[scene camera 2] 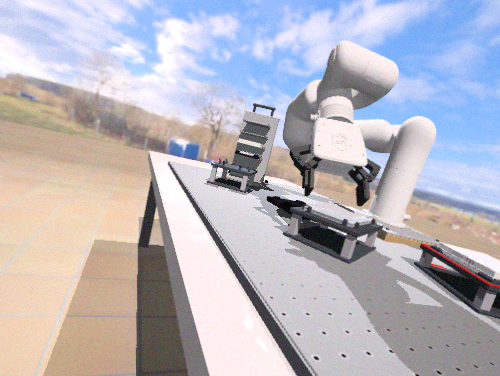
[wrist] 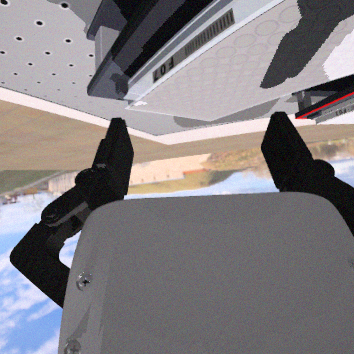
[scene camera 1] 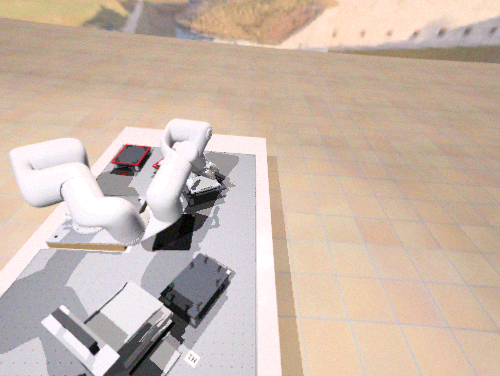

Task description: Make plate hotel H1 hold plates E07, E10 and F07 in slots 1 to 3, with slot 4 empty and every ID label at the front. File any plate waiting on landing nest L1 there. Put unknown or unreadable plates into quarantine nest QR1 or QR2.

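Where they show: gripper, fingertip midpoint: [scene camera 2: 336, 197] [wrist: 197, 131]; arm's base, origin of the base link: [scene camera 2: 382, 219].
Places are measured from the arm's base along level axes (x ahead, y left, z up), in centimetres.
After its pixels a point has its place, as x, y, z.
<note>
My gripper [scene camera 2: 335, 197] @(39.5, 20.6, 6.5) [wrist: 197, 131] @(39.5, 20.6, 6.5) is open and empty above the plate F07 [scene camera 2: 345, 215] @(39.8, 24.2, 4.4) [wrist: 215, 82] @(37.6, 18.6, 4.5); in scene camera 1 the arm mostly hides it. The plate lies on a dark raised nest [scene camera 2: 348, 247] @(40.7, 27.6, 0.3) [wrist: 106, 75] @(43.3, 16.8, 3.1), and its F07 label faces the wrist camera. The nest's own name is not readable. The hotel [scene camera 1: 132, 305] @(29.5, -41.2, 20.5) [scene camera 2: 270, 150] @(19.7, -43.6, 12.0), beside the H1 tag [scene camera 1: 191, 358] @(39.9, -43.1, -1.9), holds at least one pale plate [scene camera 2: 251, 143] @(31.8, -36.4, 12.7); its labels are unreadable. One red-rimmed nest [scene camera 1: 131, 155] @(1.0, 40.3, 2.1) is bare. Another red-rimmed nest [scene camera 2: 457, 264] @(27.4, 35.8, 2.2) bears a pale plate [scene camera 2: 480, 260] @(24.1, 36.9, 3.5), its label unreadable.
An empty dark raised nest [scene camera 1: 197, 285] @(39.7, -27.3, 4.1) [scene camera 2: 235, 167] @(40.5, -24.4, 4.1) stands beside the hotel. A low black pad [scene camera 1: 175, 232] @(28.9, -4.0, -0.7) [scene camera 2: 285, 201] @(30.7, -7.1, -0.7) lies between that nest and the F07 nest. The arm's base plate [scene camera 1: 90, 240] @(2.8, -9.2, 0.5) is on the table's far side in scene camera 2.
</note>
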